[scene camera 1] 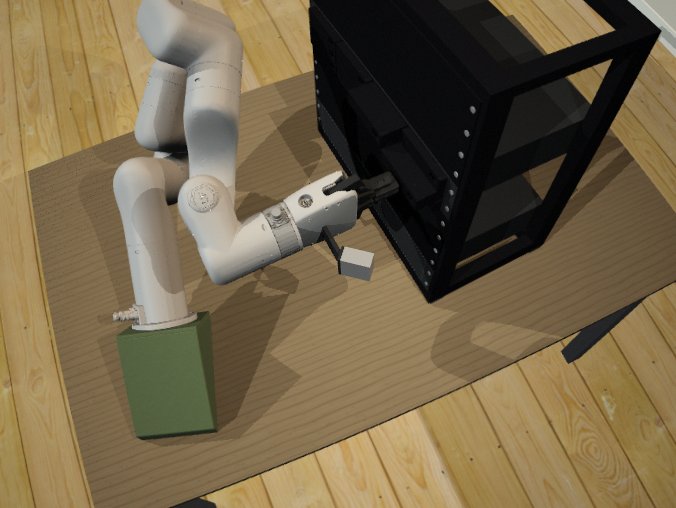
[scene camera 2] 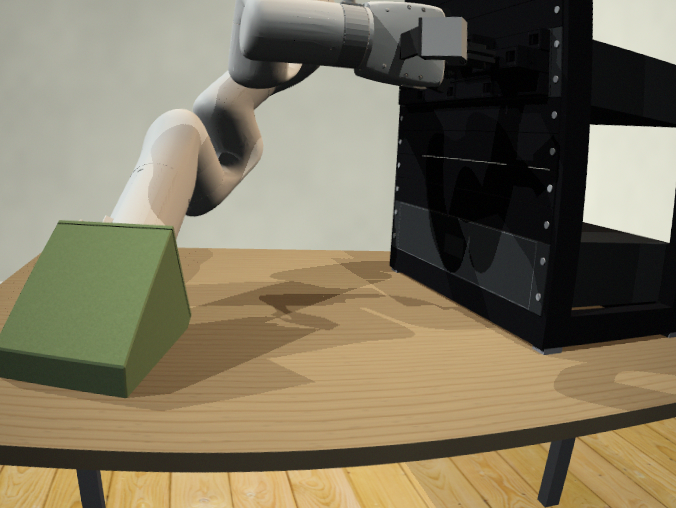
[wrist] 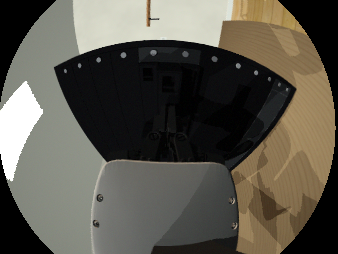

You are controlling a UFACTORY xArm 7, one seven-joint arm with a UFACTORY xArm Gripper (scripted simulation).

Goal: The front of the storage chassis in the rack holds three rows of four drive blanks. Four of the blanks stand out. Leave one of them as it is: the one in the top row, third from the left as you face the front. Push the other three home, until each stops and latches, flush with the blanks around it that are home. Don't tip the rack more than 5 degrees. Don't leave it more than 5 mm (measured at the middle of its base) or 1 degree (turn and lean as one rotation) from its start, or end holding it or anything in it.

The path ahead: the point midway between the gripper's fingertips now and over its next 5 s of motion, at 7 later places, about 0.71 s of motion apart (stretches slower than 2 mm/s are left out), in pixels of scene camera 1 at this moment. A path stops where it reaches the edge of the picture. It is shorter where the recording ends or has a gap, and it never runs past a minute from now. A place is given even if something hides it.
My gripper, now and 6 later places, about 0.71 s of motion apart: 394, 181; 399, 179; 405, 176; 412, 173; 416, 172; 415, 172; 371, 191
